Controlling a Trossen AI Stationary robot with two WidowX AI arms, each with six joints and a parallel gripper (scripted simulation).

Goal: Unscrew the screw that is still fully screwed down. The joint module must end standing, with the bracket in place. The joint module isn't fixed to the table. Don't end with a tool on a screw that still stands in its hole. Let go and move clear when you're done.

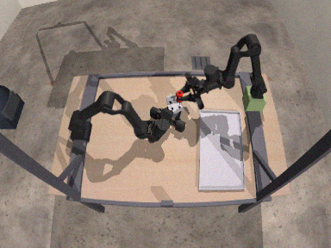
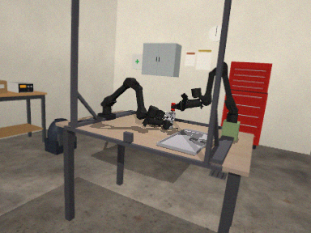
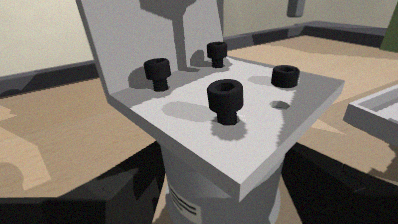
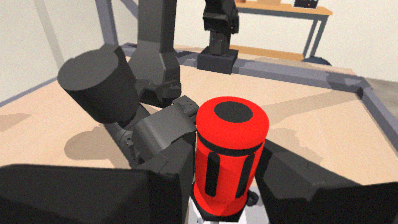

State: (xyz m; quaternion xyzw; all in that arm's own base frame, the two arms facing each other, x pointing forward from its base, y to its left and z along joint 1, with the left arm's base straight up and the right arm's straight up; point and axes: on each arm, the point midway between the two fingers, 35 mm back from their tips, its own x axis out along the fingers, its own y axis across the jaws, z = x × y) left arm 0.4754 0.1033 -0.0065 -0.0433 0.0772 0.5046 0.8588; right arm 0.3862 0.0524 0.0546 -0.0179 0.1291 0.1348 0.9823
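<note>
The l-shaped bracket is 9 cm below my right hand, 4 cm to the left of it and 1 cm ahead of it. The rest, counted from my right hand: red screwdriver (2 cm to the left, 2 cm below); shallow grey tray (23 cm behind, 16 cm below, 15 cm to the right); joint module (14 cm below, 4 cm to the left, 1 cm ahead).
The joint module is 20 mm to the right of my left hand, 20 mm ahead of it and 10 mm below it. The rest, counted from my left hand: red screwdriver 110 mm above, 40 mm to the right, 10 mm ahead; dark frame rail 280 mm ahead, 30 mm to the right, 30 mm below; l-shaped bracket 40 mm above, 20 mm to the right, 20 mm ahead.
</note>
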